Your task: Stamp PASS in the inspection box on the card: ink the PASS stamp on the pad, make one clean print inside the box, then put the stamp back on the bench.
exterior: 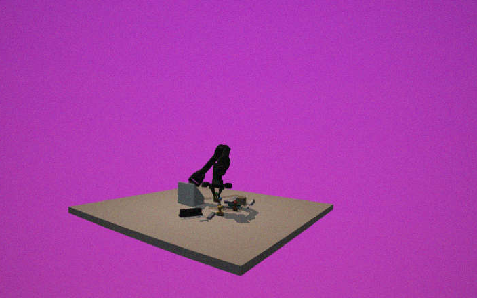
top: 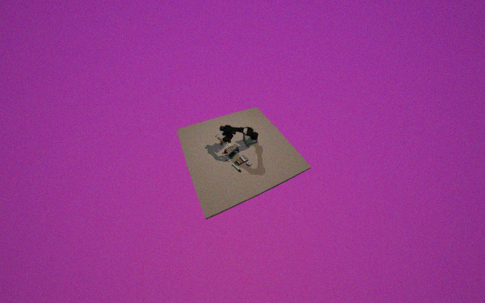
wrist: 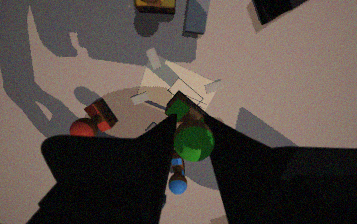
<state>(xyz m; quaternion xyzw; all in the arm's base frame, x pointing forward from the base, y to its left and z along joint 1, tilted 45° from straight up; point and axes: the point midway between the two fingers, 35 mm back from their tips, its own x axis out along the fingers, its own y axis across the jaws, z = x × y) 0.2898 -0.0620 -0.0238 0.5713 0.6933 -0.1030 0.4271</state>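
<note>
The white card is 1 cm ahead of my gripper tip, 1 cm to the left of it and 8 cm below it. The rest, counted from my gripper tip: blue-knobbed stamp (5 cm behind, 11 cm to the left, 6 cm below); then yellow-knobbed stamp (8 cm ahead, 7 cm to the right, 6 cm below); then green-knobbed stamp (right at my gripper tip).
</note>
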